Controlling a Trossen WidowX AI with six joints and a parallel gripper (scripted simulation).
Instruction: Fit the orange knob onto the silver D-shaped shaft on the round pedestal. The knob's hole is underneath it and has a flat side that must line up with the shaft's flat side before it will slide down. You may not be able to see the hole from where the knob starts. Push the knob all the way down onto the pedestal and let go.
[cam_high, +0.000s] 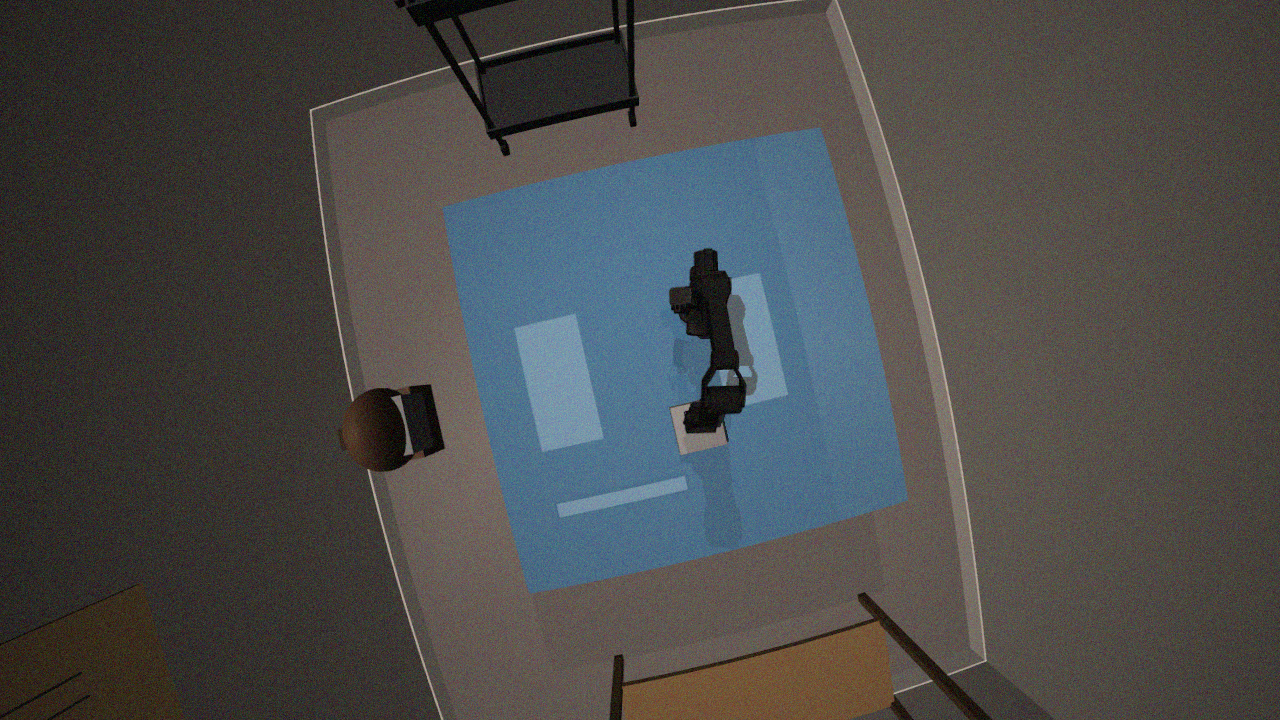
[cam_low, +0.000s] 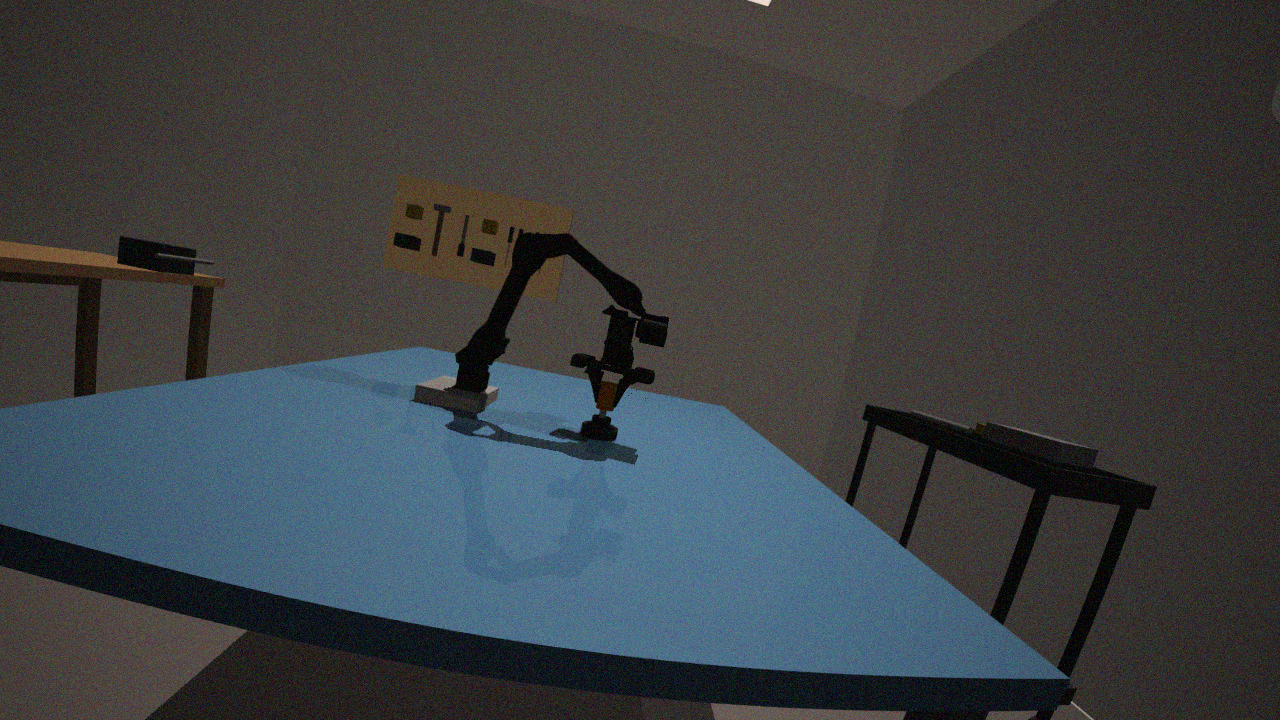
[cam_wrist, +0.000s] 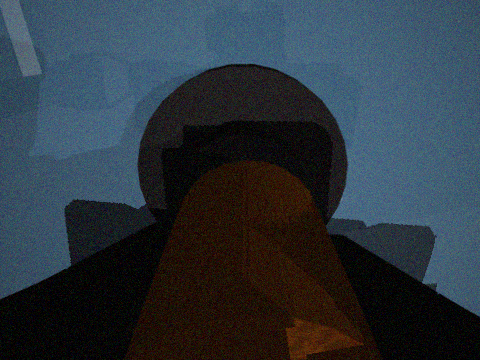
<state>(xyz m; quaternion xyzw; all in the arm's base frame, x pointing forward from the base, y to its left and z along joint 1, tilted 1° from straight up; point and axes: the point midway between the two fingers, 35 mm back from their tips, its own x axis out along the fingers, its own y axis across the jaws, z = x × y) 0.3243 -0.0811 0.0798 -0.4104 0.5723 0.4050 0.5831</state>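
Now: gripper tip 30 mm below the orange knob. Also, from my gripper tip: round dark pedestal 40 mm below.
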